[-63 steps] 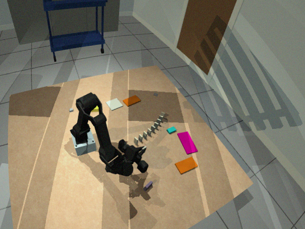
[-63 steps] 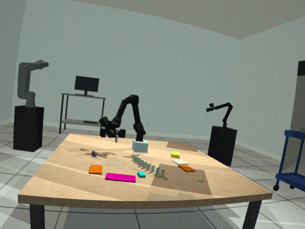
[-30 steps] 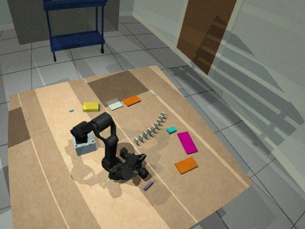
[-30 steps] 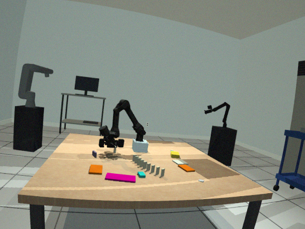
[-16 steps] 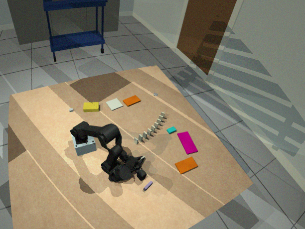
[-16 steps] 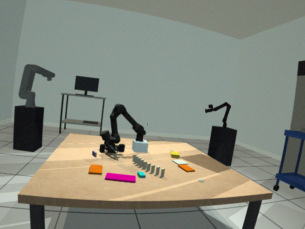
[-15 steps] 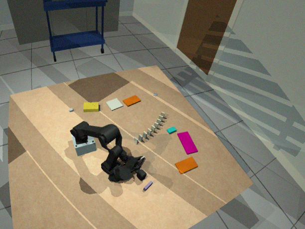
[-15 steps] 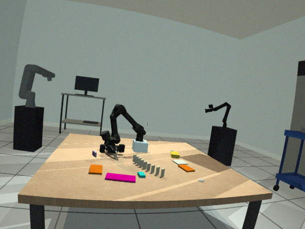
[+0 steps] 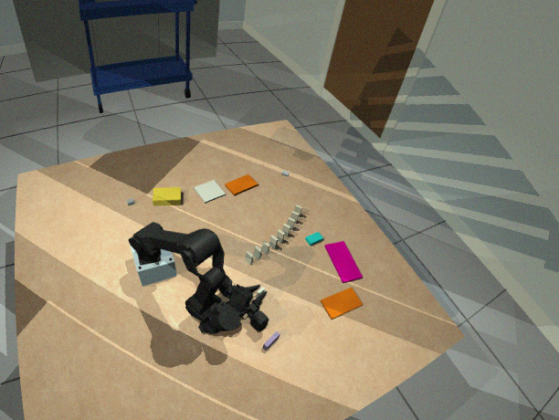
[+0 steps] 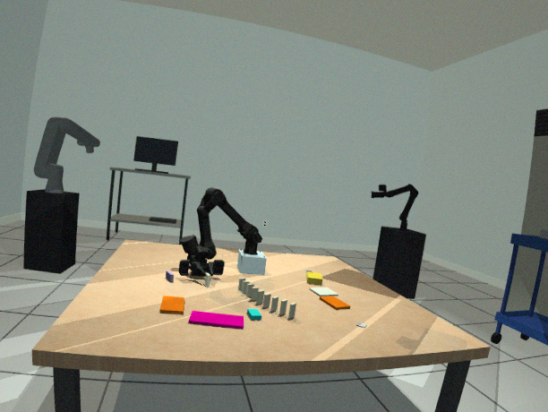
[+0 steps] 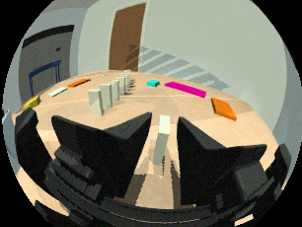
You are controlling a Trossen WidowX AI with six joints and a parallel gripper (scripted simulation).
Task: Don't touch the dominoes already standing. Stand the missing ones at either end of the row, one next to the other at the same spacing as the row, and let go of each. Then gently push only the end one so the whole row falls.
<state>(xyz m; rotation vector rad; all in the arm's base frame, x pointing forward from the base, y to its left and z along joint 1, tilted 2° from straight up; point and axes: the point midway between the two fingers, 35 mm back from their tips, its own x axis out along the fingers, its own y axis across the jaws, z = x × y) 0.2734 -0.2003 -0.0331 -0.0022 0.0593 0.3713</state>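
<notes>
The purple block lies 150 mm to the right of my gripper tip, 30 mm below it and 30 mm behind it. Round my gripper tip: orange slab 230 mm ahead, 110 mm to the right, 40 mm below; teal block 260 mm ahead, 150 mm to the left, 40 mm below; magenta slab 320 mm ahead, 40 mm below, 30 mm to the left.
</notes>
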